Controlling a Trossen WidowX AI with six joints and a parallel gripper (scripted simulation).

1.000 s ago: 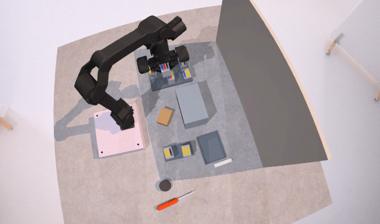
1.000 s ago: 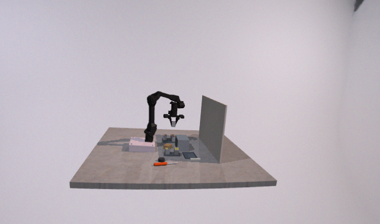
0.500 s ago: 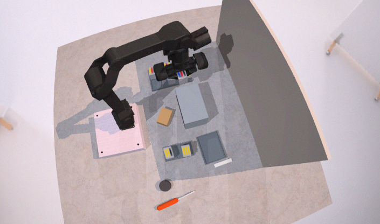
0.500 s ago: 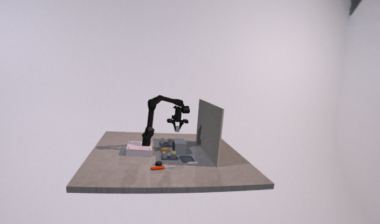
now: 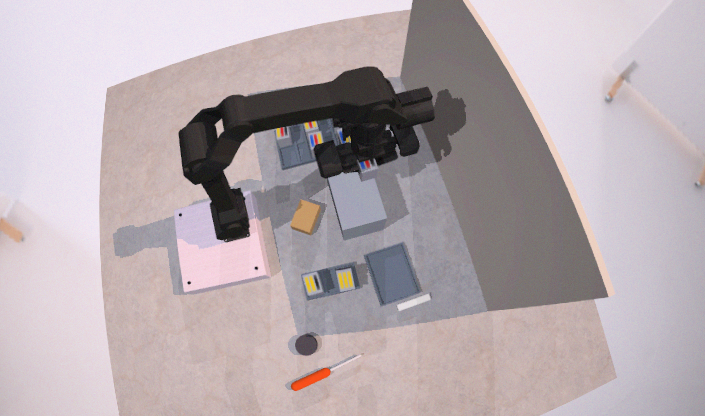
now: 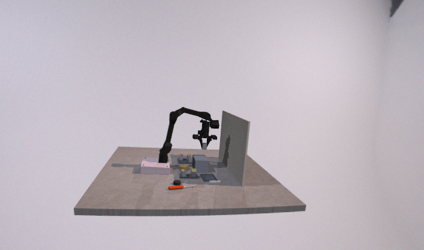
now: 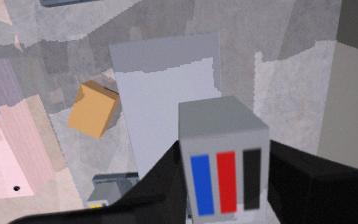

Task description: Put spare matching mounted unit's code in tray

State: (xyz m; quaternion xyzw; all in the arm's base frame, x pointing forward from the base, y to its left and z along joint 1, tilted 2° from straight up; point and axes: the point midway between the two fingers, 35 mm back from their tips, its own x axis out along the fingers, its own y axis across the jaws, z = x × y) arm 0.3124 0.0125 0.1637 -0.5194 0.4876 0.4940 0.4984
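My gripper tip is 10 mm short of the grey tray, 200 mm to the left of it and 170 mm above it. Round my gripper tip: tall grey panel (220 mm ahead, 10 mm to the right, 50 mm above); then grey spare (20 mm above); then mounted unit (30 mm behind, 10 mm to the right, 120 mm below).
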